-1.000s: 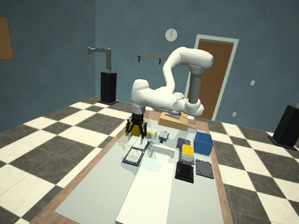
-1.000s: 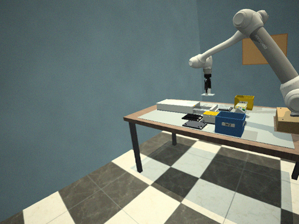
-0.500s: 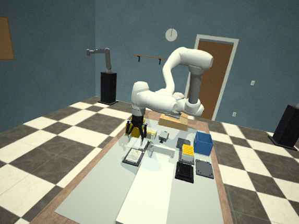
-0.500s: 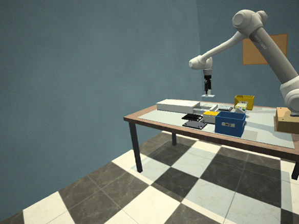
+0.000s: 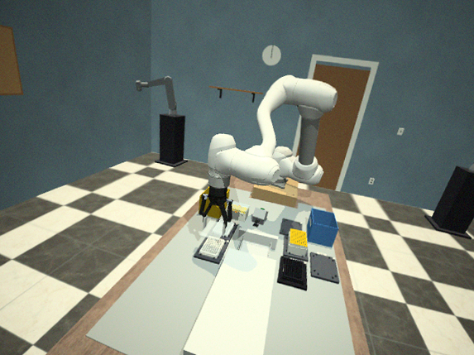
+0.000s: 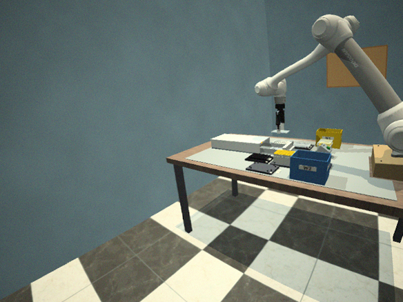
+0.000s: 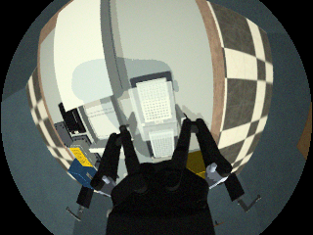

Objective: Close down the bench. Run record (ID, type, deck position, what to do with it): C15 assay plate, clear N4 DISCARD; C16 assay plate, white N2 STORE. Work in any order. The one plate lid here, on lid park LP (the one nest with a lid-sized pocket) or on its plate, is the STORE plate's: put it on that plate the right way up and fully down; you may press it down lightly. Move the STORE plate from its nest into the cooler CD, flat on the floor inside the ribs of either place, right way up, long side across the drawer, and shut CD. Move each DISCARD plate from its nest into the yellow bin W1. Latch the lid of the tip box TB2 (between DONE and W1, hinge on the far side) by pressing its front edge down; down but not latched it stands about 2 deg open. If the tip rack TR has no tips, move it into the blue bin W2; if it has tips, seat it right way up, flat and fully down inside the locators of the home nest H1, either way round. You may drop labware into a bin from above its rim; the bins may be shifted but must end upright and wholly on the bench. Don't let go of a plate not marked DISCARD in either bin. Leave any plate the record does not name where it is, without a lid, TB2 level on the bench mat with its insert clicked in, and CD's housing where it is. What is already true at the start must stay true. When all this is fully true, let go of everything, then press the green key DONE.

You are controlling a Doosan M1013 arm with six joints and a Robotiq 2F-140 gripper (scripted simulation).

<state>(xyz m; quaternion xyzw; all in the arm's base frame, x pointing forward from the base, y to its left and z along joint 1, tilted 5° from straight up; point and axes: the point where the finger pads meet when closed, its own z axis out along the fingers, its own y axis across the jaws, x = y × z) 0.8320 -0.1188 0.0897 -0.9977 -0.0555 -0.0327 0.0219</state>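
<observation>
My gripper is now 110 mm above the white plate. The rest, counted from my hand: clear plate lid (20 mm below); then clear plate (170 mm behind, 20 mm to the right, 120 mm below); then grey nest (130 mm below).
</observation>
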